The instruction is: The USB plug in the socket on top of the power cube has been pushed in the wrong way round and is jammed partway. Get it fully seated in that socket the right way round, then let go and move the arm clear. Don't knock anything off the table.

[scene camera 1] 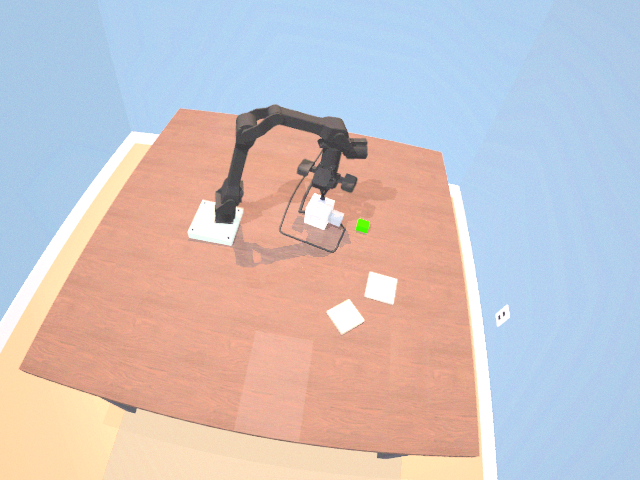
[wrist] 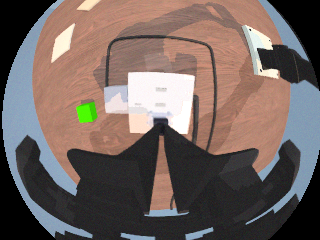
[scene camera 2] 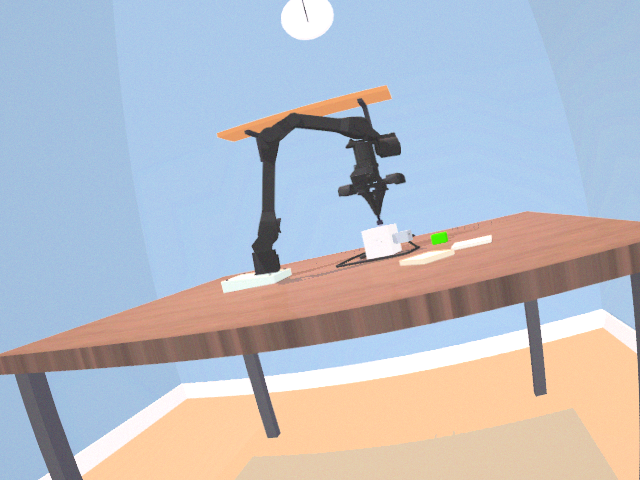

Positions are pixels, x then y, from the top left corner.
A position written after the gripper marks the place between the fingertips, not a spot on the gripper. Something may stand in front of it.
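Scene:
Gripper (scene camera 2: 377, 215) holding a small usb plug.

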